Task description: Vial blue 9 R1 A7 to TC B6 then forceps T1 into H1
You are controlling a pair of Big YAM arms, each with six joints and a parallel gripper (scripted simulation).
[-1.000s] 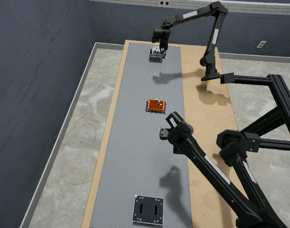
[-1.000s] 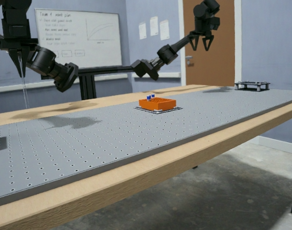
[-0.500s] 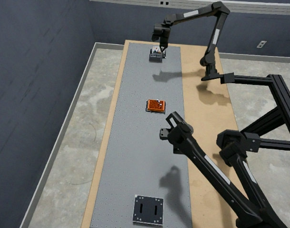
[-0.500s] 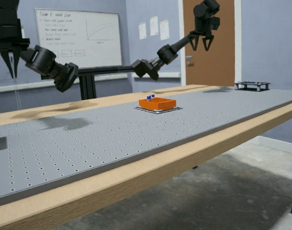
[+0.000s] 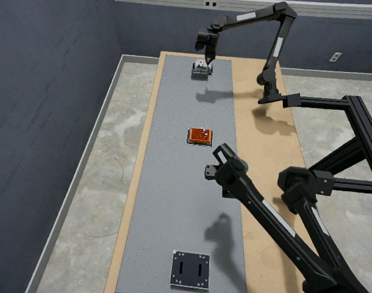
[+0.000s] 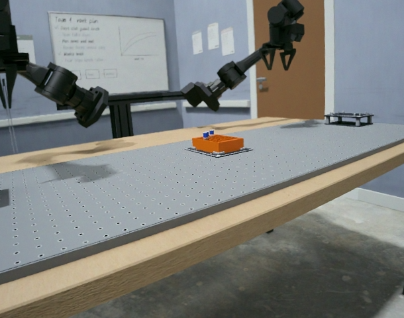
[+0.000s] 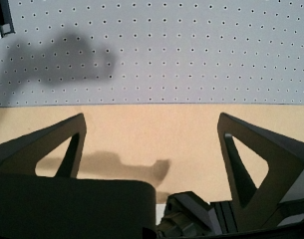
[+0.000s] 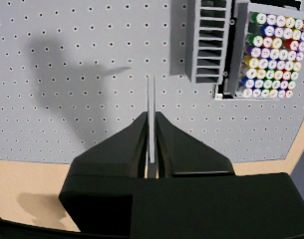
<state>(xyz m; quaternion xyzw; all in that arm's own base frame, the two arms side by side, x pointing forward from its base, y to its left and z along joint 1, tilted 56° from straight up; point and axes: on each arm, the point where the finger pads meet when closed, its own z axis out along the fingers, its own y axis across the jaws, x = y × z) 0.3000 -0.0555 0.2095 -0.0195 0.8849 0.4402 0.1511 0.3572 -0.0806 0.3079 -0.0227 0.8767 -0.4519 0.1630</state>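
My right hand is 160 mm above the grey holder H1, 70 mm to the left of it and 40 mm short of it. Round my right hand: orange tube carrier (490 mm to the left, 150 mm below, 50 mm ahead).
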